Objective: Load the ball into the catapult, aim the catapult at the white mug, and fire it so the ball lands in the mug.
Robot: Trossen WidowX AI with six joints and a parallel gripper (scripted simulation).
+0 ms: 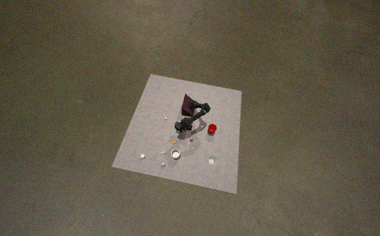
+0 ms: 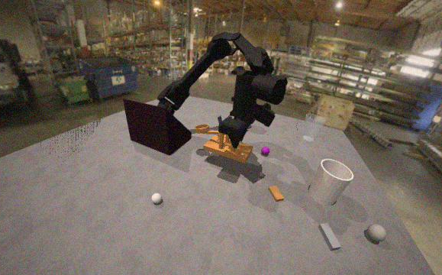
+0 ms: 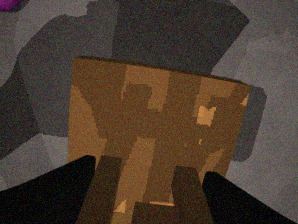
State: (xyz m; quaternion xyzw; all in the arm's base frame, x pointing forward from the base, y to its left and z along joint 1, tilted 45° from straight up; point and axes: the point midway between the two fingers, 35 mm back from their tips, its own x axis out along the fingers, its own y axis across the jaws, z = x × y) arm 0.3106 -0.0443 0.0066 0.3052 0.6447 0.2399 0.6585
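Right now my gripper tip is 11 cm to the right of the purple ball, 9 cm short of it and 6 cm above it. The rest, counted from my gripper tip: orange block (14 cm ahead, 8 cm to the right, 7 cm below); white ball (23 cm to the right, 13 cm behind, 7 cm below); catapult (6 cm behind, 3 cm to the left, 2 cm above).
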